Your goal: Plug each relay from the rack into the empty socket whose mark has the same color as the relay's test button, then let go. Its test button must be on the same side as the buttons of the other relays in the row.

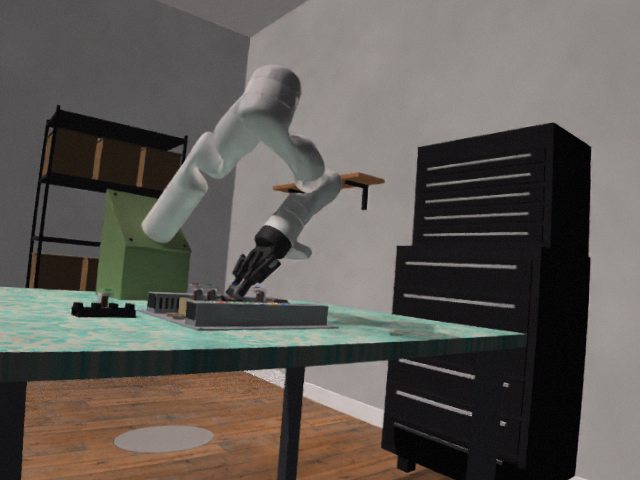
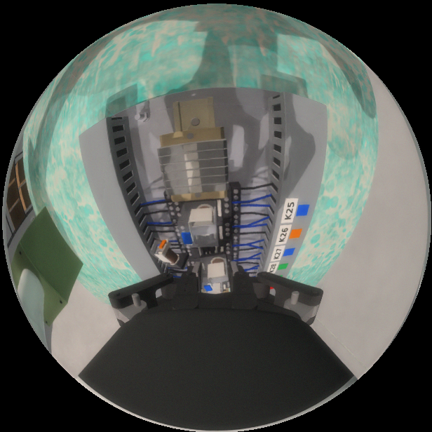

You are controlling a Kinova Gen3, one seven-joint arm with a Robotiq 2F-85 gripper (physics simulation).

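Frame: origin at the arm's base, x left, y down, z back, level; centimetres.
Where they show: gripper, fingertip midpoint: (image 1: pixel 232 296); arm's base, link origin: (image 1: pixel 157 230).
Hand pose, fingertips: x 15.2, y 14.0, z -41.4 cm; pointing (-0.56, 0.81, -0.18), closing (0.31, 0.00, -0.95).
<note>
Things, the pixels of their top centre, and the offset from my fingertips. "spot": a spot on its surface instead.
- black rack, surface spot: (image 1: pixel 121 312) spot: dz -4.7, dx -20.7, dy +4.0 cm
- green-topped relay, top centre: (image 1: pixel 106 289) dz -4.2, dx -23.8, dy +0.1 cm
My gripper (image 1: pixel 235 295) (image 2: pixel 215 269) is shut on a clear relay (image 2: pixel 216 269) with a blue test button, low over the socket row; whether its pins are seated is hidden. A relay (image 1: pixel 260 295) (image 2: pixel 204 223) with a blue button at its left stands in the K25 socket. The K26 socket (image 2: pixel 210 250), between these two relays, is empty. A relay (image 2: pixel 167 253) with an orange button lies tilted left of the row. Relays with red (image 1: pixel 197 293) and green (image 1: pixel 210 293) tops stand farther along. The black rack (image 1: pixel 121 312) holds a green-topped relay (image 1: pixel 104 299).
Colour marks run along the right duct: K25 blue (image 2: pixel 303 210), K26 orange (image 2: pixel 295 233), K27 blue (image 2: pixel 289 252), K28 green (image 2: pixel 283 266). Slotted duct walls flank the row. A finned metal block (image 2: pixel 192 165) stands beyond K25. A green pedestal (image 1: pixel 155 271) stands behind the panel.
</note>
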